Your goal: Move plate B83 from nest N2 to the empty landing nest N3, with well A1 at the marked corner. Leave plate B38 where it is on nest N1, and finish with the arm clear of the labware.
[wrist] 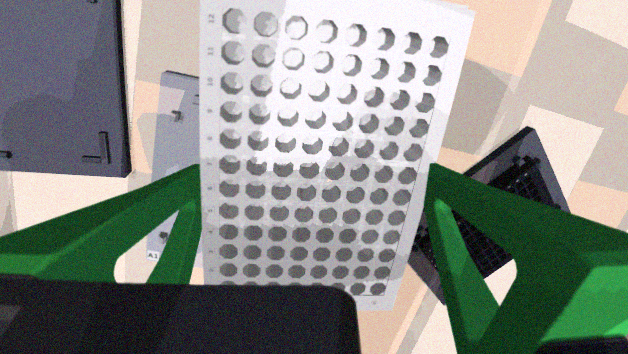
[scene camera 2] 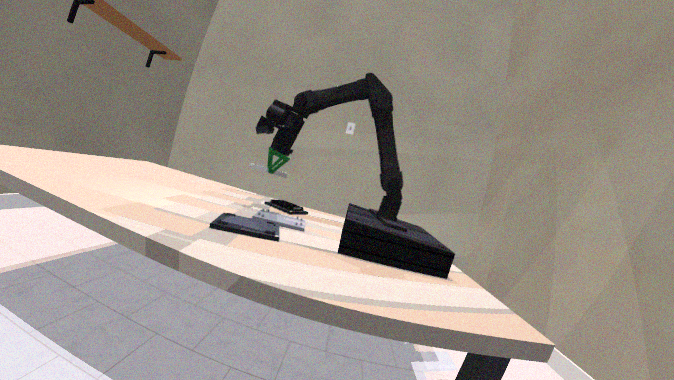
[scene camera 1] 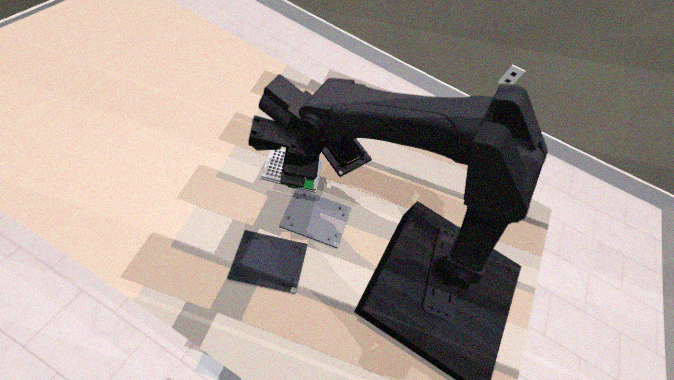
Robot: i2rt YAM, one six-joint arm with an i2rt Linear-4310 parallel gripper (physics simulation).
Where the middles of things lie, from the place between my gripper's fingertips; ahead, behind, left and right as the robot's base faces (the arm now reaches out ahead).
My gripper is now 14 cm above the grey nest plate (scene camera 1: 312,216), 8 cm past it and 3 cm to the right of it.
